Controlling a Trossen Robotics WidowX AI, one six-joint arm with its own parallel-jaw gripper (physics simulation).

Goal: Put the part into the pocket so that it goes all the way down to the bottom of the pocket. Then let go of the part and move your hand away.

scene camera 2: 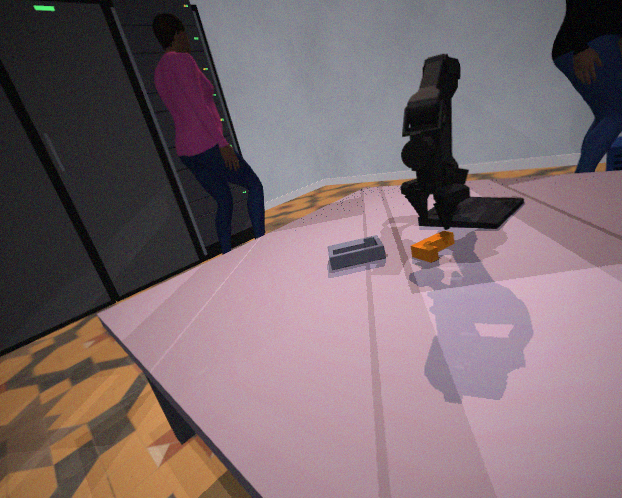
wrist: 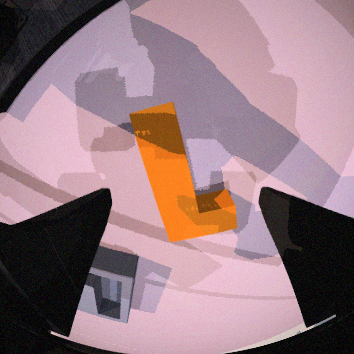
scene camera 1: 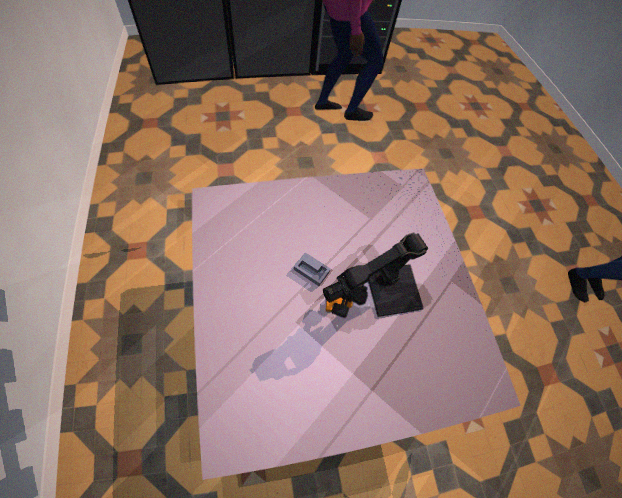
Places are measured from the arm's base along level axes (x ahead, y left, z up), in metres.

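Where they show: gripper, fingertip midpoint: [scene camera 2: 435,225] [wrist: 186,195] [scene camera 1: 342,300]; arm's base, link origin: [scene camera 1: 384,279].
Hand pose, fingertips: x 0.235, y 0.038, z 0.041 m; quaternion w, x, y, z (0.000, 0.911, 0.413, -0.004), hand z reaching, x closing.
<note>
Things, the pixels of their top centre, and the offset from my fingertips. Level surfaces: height alone.
- orange L-shaped part, top centre: [wrist: 190,178] [scene camera 2: 436,240] [scene camera 1: 339,304] dx +0.007, dy +0.001, dz -0.035 m
- grey block, top centre: [wrist: 96,297] [scene camera 2: 354,245] [scene camera 1: 312,267] dx +0.057, dy -0.197, dz -0.029 m
- pink table top, surface height: dz -0.065 m
The orange L-shaped part [scene camera 1: 332,307] [scene camera 2: 425,252] [wrist: 167,187] lies flat on the table, its short foot toward the lower right in the wrist view. The grey block [scene camera 1: 307,277] [scene camera 2: 358,258] [wrist: 128,300] with the L-shaped pocket stands apart from the part; the pocket is empty where it shows. In the wrist view the left finger hides some of the block. My gripper [scene camera 2: 435,223] [wrist: 186,195] is open and empty. It points down above the part, whose long arm and foot show between the two fingers in the wrist view. The arm partly hides the part in scene camera 1.
The pink table top [scene camera 1: 233,311] [scene camera 2: 259,363] carries the part, the block and the arm's black base plate [scene camera 1: 397,298] [scene camera 2: 493,210]. Shadows cross the table. A person in pink [scene camera 1: 340,46] [scene camera 2: 181,103] stands beyond the table by the black cabinets [scene camera 1: 275,41] [scene camera 2: 77,129].
</note>
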